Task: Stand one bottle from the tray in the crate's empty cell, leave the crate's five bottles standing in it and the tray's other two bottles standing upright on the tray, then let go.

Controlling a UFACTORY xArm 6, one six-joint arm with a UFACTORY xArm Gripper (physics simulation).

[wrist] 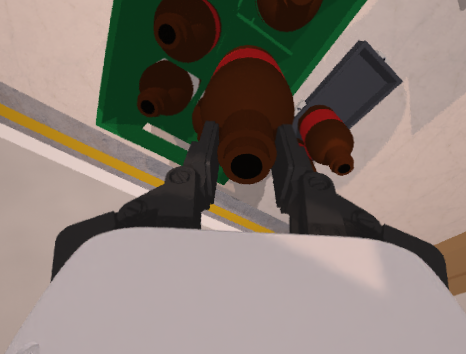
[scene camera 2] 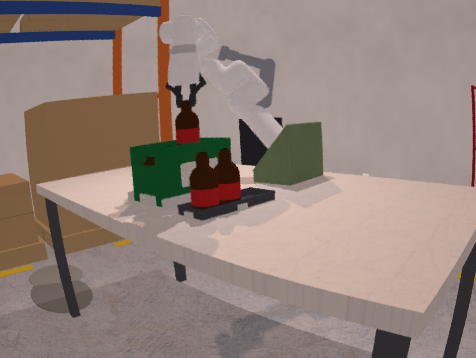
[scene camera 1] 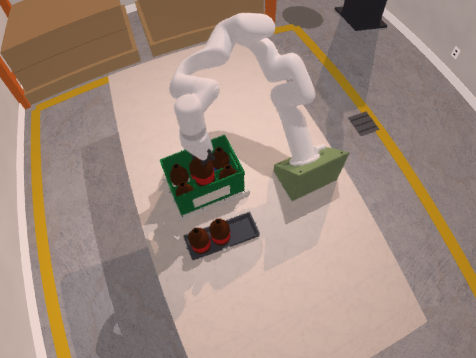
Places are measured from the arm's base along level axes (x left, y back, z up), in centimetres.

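Pixels of known places: gripper, between the fingertips: [wrist: 246, 143] [scene camera 2: 186, 107] [scene camera 1: 200, 159]; arm's base, origin of its link: [scene camera 2: 283, 147] [scene camera 1: 305, 159].
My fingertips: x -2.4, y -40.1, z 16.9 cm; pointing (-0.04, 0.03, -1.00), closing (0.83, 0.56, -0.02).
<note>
Ahead of a thing's pixels: the offset from my fingertips to its top centre. Level surfaces: height alone.
My gripper [scene camera 1: 207, 156] [scene camera 2: 186, 103] [wrist: 246, 143] is shut on the neck of a brown bottle with a red label @[dy +0.0, dx +0.0, dz +2.3 cm] [scene camera 1: 203, 172] [scene camera 2: 187, 122] [wrist: 247, 100]. The bottle hangs upright over the middle of the green crate @[dy -0.1, dx -4.9, dz -11.0 cm] [scene camera 1: 187, 202] [scene camera 2: 145, 175] [wrist: 115, 75], its base near rim height. Crate bottles [scene camera 1: 179, 175] [wrist: 187, 30] stand around it; the held bottle hides the middle cells in scene camera 1. Two bottles, one left [scene camera 1: 199, 240] [scene camera 2: 205, 187] and one beside it @[dy -0.5, dx +18.1, dz -12.5 cm] [scene camera 1: 220, 231] [scene camera 2: 228, 180], stand upright on the dark tray @[dy -0.3, dx +18.2, dz -25.9 cm] [scene camera 1: 242, 228] [scene camera 2: 260, 197] [wrist: 345, 85].
The green wedge-shaped arm base [scene camera 1: 310, 177] [scene camera 2: 300, 155] stands to the right of the crate on the pale table @[dz -28.5 cm] [scene camera 1: 300, 295] [scene camera 2: 325, 240]. Large cardboard boxes [scene camera 1: 70, 45] [scene camera 2: 95, 120] stand beyond the table edge.
</note>
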